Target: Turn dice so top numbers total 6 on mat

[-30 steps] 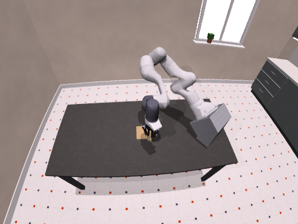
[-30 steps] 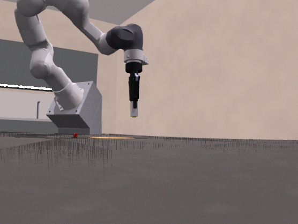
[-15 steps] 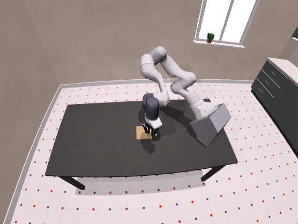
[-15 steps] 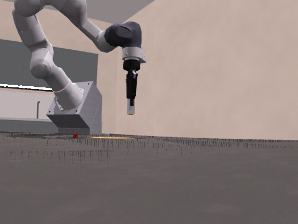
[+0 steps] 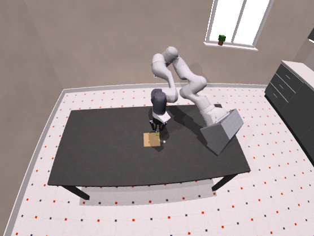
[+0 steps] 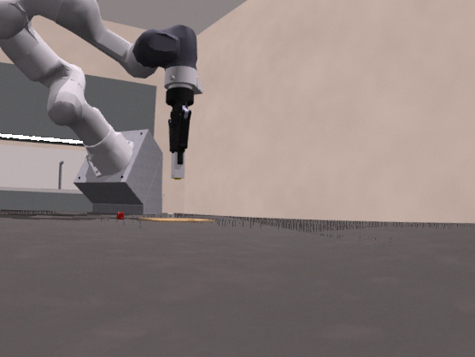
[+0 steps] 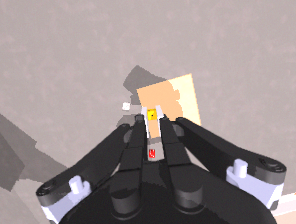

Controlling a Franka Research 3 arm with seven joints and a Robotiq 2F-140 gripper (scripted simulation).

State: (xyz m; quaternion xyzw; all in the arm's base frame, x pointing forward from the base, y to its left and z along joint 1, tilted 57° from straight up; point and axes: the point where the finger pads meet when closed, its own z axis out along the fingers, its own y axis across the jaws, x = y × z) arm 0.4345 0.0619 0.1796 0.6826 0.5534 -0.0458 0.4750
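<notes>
Right now my hand is 140 mm above the tan mat, 40 mm to the left of it and 30 mm short of it. From my hand the other things lie so: yellow die 30 mm below; red die 130 mm below, 120 mm to the right, 80 mm behind; white die 130 mm below, 60 mm behind, 30 mm to the left.
</notes>
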